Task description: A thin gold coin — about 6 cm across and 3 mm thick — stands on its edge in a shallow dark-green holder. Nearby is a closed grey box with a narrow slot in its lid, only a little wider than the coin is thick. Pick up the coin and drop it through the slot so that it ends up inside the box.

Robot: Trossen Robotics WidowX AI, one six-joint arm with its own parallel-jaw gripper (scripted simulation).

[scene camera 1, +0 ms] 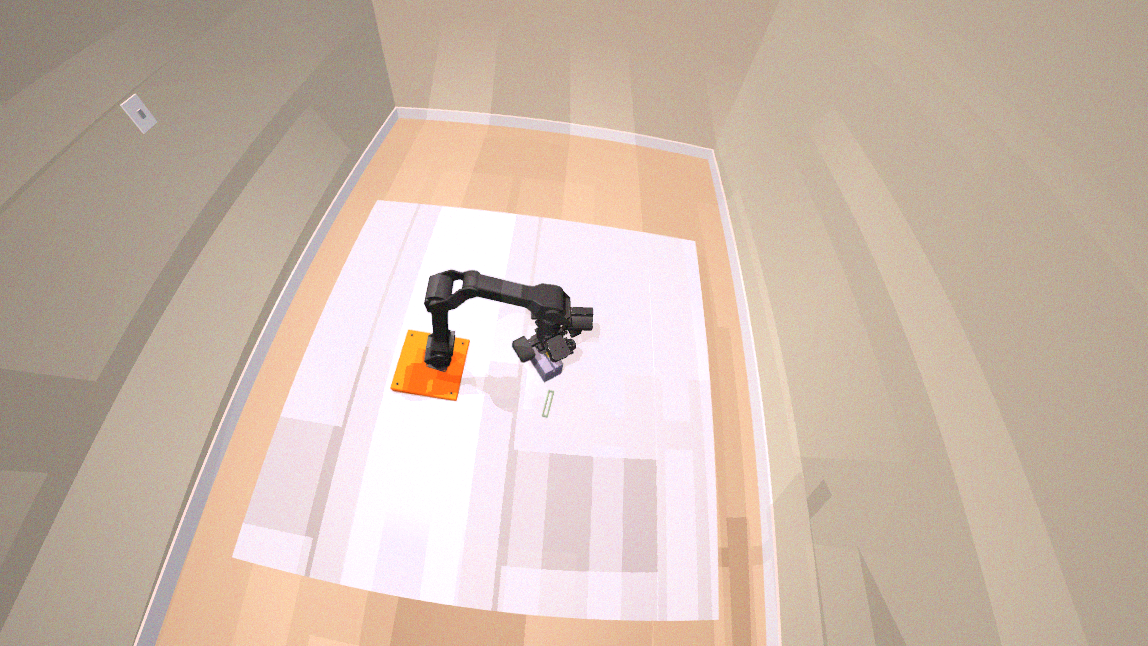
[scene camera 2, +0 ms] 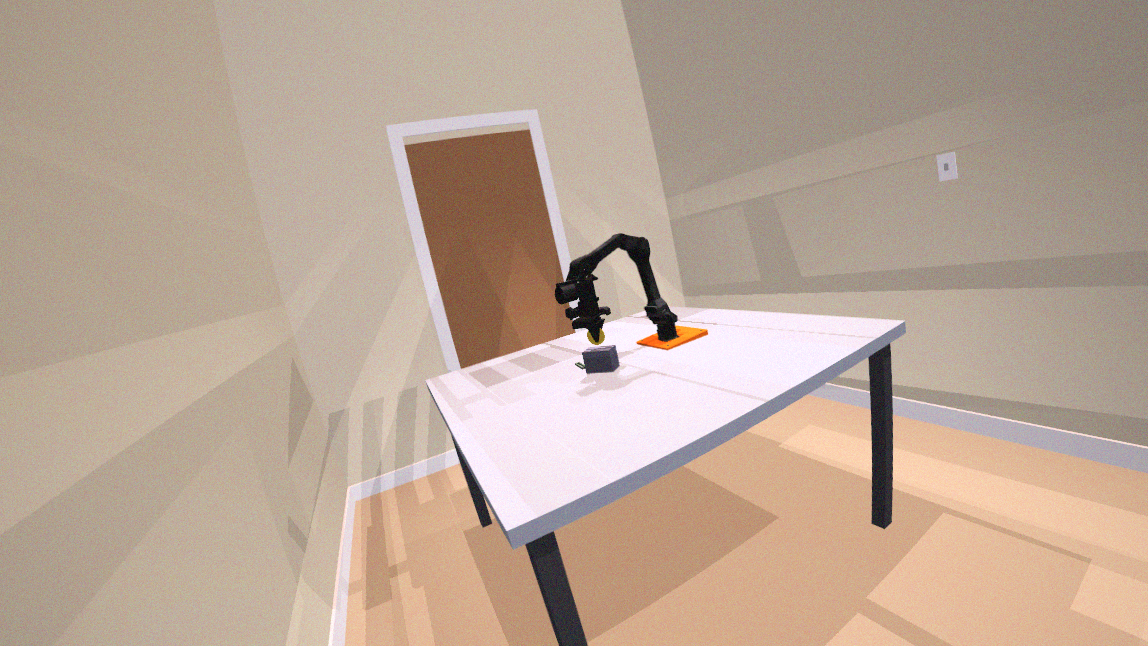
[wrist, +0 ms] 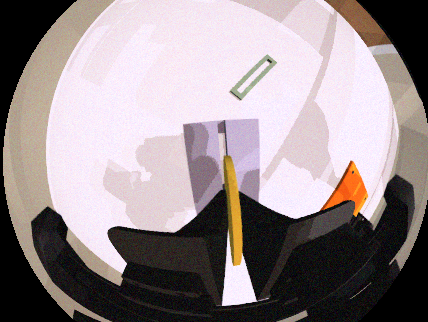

Observation:
My gripper carries a gold coin.
My gripper is seen too in scene camera 2 and in the wrist view.

